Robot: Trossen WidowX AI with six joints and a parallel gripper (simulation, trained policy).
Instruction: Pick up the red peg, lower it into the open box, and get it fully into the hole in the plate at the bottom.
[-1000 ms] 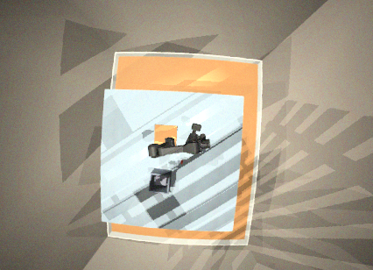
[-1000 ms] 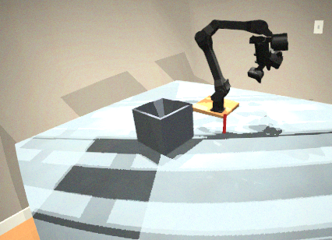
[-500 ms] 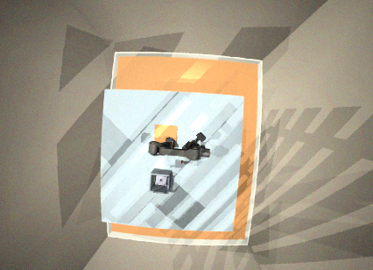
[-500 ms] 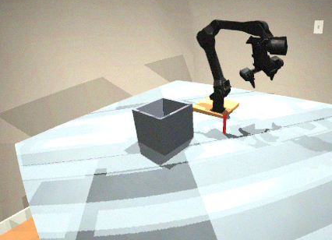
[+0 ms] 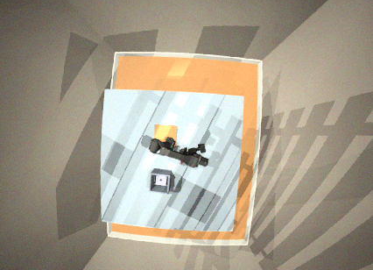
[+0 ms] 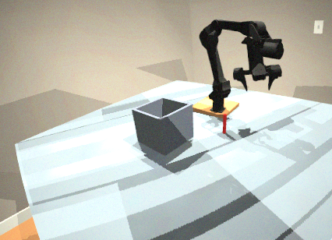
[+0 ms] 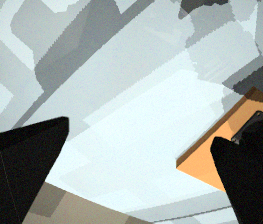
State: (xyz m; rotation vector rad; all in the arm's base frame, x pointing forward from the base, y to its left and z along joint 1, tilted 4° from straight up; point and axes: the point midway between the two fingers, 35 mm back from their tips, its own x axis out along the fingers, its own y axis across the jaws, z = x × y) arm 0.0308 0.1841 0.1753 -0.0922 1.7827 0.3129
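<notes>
Now: gripper tip 15 cm short of the red peg, 11 cm above it and 9 cm to the left of it. Also, from my gripper tip: grey plate (30 cm ahead, 27 cm to the right, 10 cm below).
</notes>
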